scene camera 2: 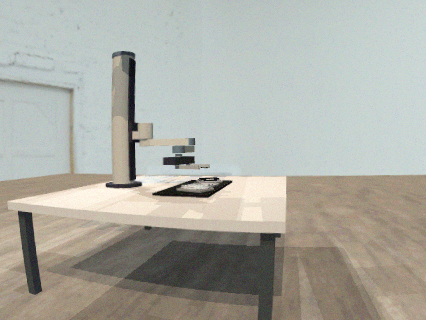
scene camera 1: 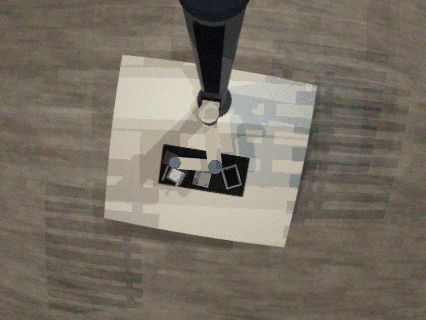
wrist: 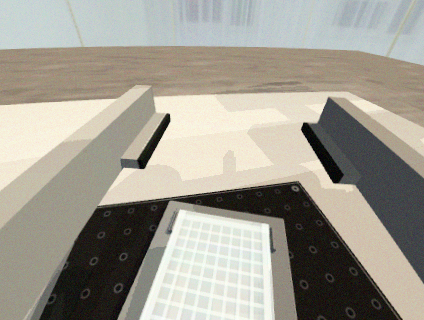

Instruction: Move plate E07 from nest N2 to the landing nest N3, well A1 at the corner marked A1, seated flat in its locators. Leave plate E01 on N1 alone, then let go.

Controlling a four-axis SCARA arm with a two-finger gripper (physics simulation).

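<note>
My gripper (scene camera 2: pixel 204 166) (wrist: pixel 237 107) is open and empty, its two fingers standing wide apart above the black board. Below it in the wrist view, a pale gridded plate (scene camera 1: pixel 175 174) (wrist: pixel 215 270) lies in a grey nest (wrist: pixel 162 242) and looks flat, with small dark clips at its two sides. The near part of this plate is cut off by the frame. In scene camera 1 it is at the left end of the board. A grey nest or plate (scene camera 1: pixel 201 179) is in the middle, and an outlined nest frame (scene camera 1: pixel 238 175) is at the right. Labels and the A1 mark are not readable.
The black board (scene camera 1: pixel 217 188) (scene camera 2: pixel 165 192) (wrist: pixel 320 295) has rings of holes and lies on the pale table (scene camera 1: pixel 200 220) (scene camera 2: pixel 125 212). The arm's column (scene camera 2: pixel 122 120) stands behind it, and the arm links reach over the board.
</note>
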